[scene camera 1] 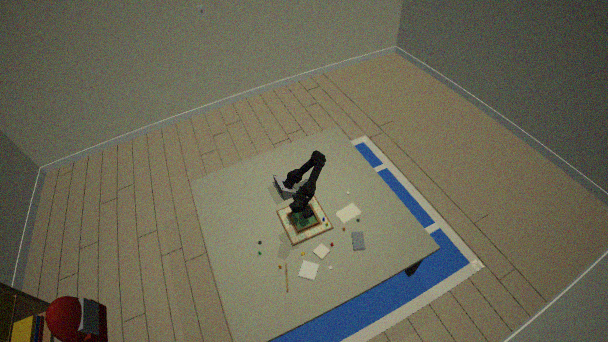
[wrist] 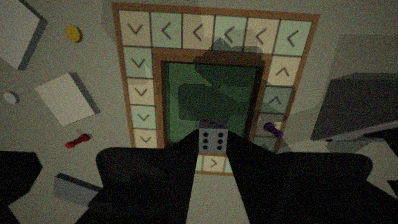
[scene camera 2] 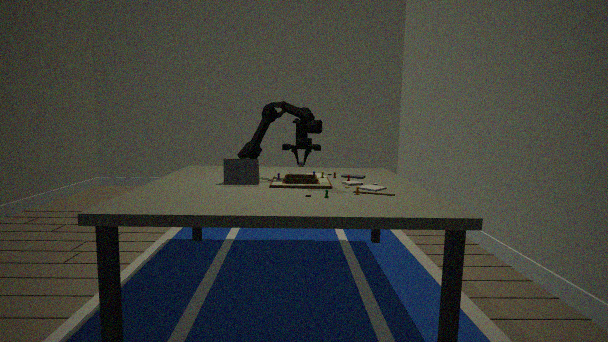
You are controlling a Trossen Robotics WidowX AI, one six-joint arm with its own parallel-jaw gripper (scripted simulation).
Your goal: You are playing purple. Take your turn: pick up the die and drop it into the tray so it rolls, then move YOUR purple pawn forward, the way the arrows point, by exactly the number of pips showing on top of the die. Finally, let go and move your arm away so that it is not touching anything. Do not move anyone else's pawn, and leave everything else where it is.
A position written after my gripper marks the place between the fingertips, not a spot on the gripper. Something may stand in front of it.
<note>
My gripper [wrist: 211, 133] carries a grey die [wrist: 213, 133]. I also see a green tray [wrist: 193, 91].
Scene camera 1 misses the grey die, which is hidden by my gripper.
</note>
